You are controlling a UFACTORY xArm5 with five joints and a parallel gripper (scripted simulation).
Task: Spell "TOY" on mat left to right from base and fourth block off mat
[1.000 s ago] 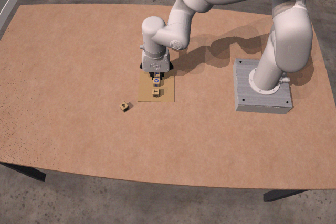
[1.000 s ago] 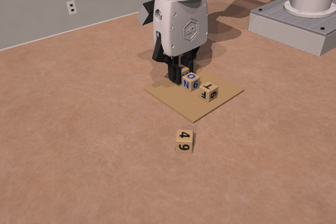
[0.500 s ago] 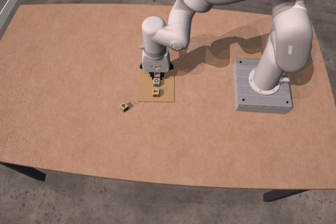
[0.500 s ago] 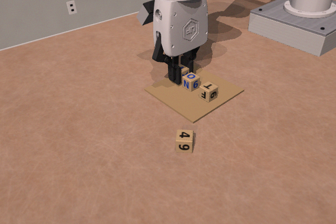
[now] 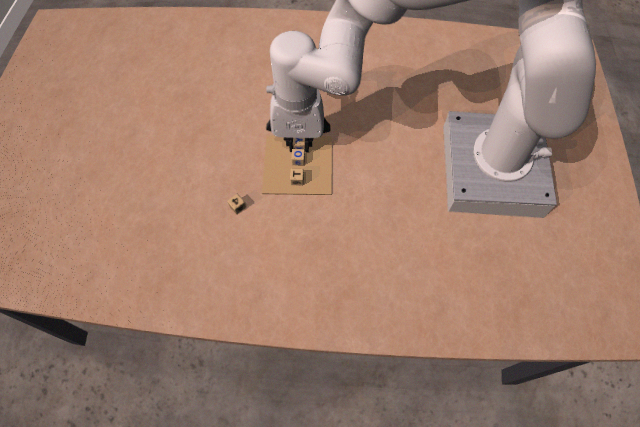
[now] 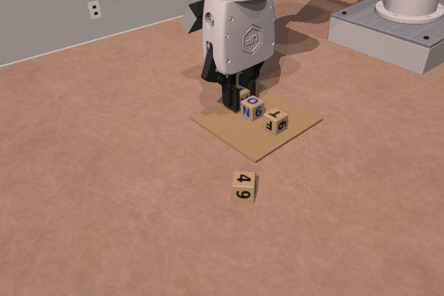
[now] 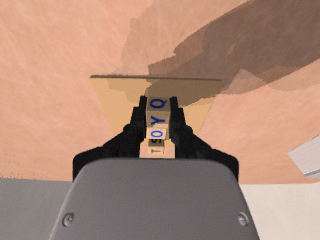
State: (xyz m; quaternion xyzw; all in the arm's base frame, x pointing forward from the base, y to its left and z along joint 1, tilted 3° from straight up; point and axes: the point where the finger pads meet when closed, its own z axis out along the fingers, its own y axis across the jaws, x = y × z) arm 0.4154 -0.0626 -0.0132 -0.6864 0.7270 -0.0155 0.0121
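The O block lies 3 cm to the left of my hand and 1 cm below it. Also, from my hand: tan mat (4 cm to the left, 3 cm below); T block (8 cm to the left, 1 cm below, 1 cm ahead).
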